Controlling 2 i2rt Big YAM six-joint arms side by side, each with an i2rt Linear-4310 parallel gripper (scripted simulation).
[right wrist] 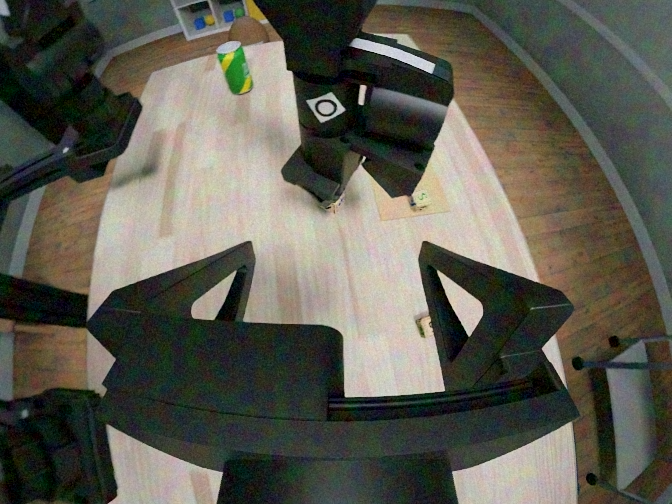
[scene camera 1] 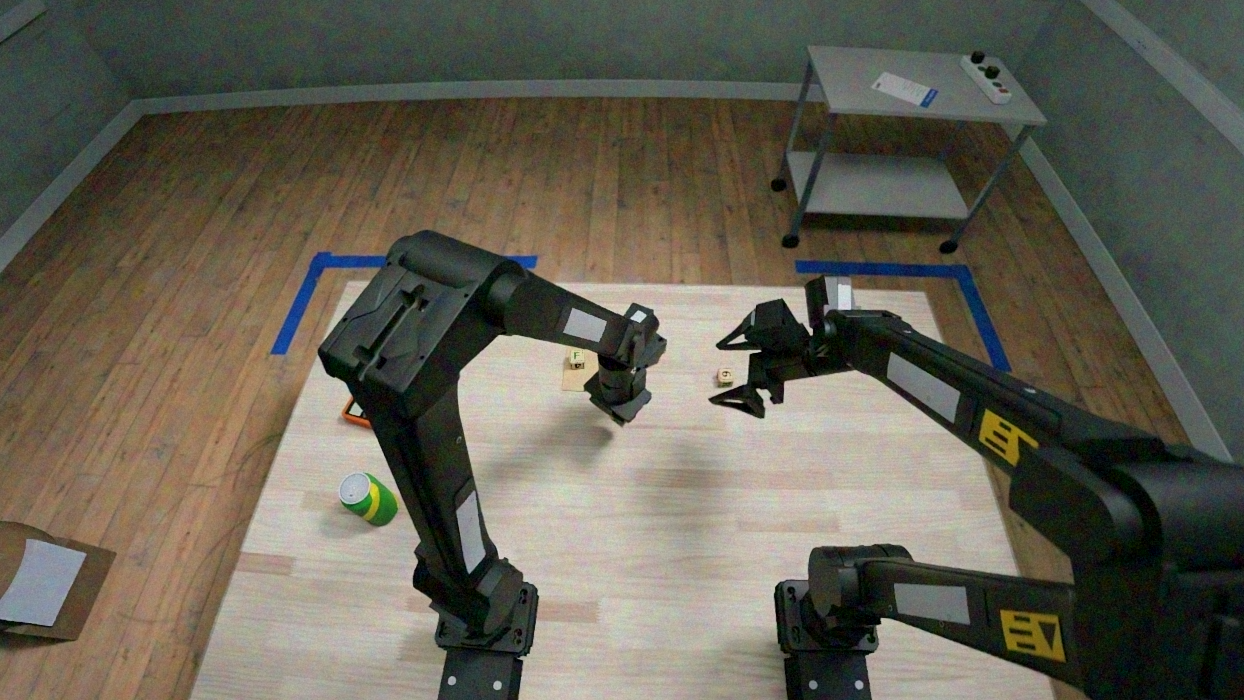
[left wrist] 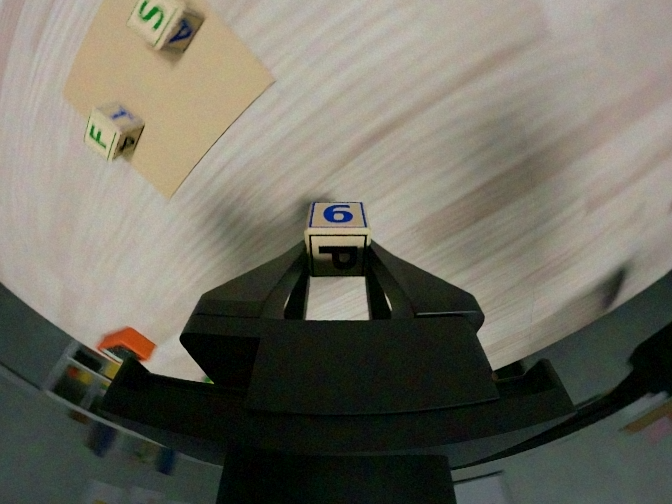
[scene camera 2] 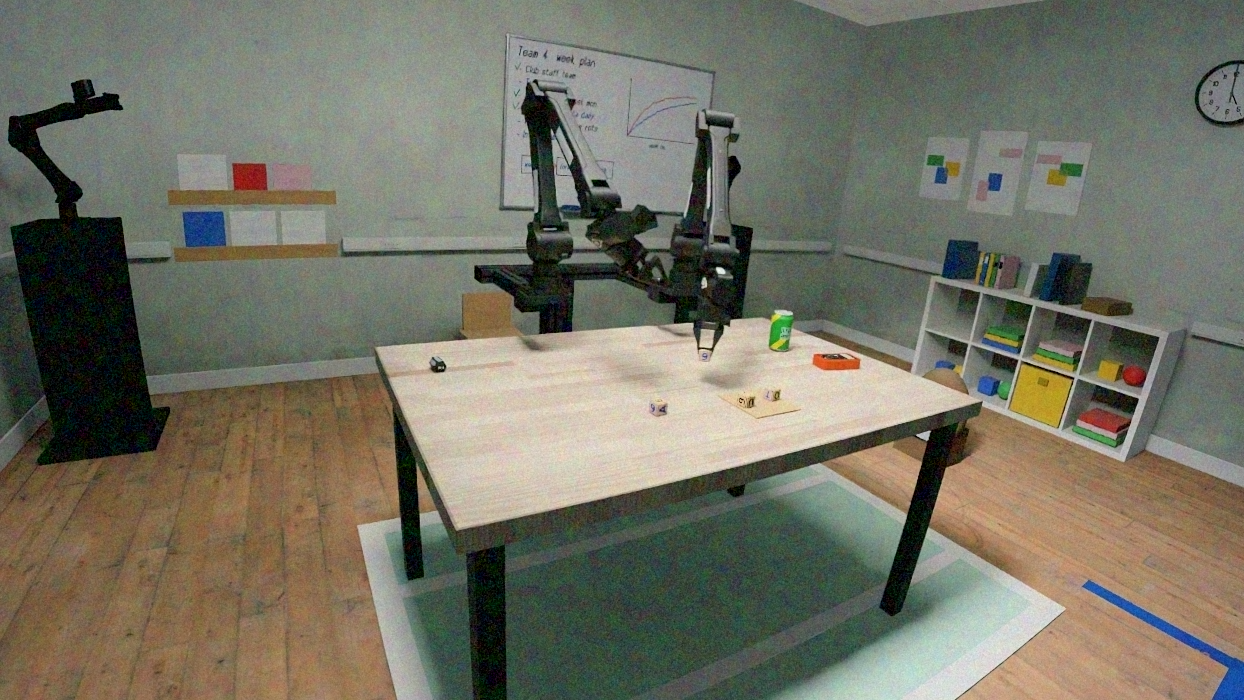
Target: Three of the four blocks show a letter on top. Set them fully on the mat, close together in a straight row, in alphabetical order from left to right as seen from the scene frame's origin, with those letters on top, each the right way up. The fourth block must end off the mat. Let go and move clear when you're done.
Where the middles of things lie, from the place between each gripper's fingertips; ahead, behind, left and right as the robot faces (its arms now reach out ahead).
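P block [left wrist: 337,234] 1 cm ahead of my left hand [scene camera 1: 618,417], 1 cm below it. F block [left wrist: 113,128] 16 cm ahead of my left hand, 9 cm to the left of it, 7 cm below it. Green can [scene camera 2: 781,326] 44 cm to the left of my left hand, 16 cm behind it, 2 cm below it. Tan mat [scene camera 1: 573,380] 16 cm ahead of my left hand, 8 cm below it, 5 cm to the left of it.
Tan mat 260 mm below my right hand [scene camera 1: 713,372], 200 mm to the left of it, 180 mm ahead of it. F block 250 mm below my right hand, 240 mm to the left of it, 180 mm ahead of it. Green can 590 mm to the left of my right hand, 200 mm below it, 140 mm behind it. My right hand 190 mm above the P block, 150 mm to the right of it, 20 mm short of it.
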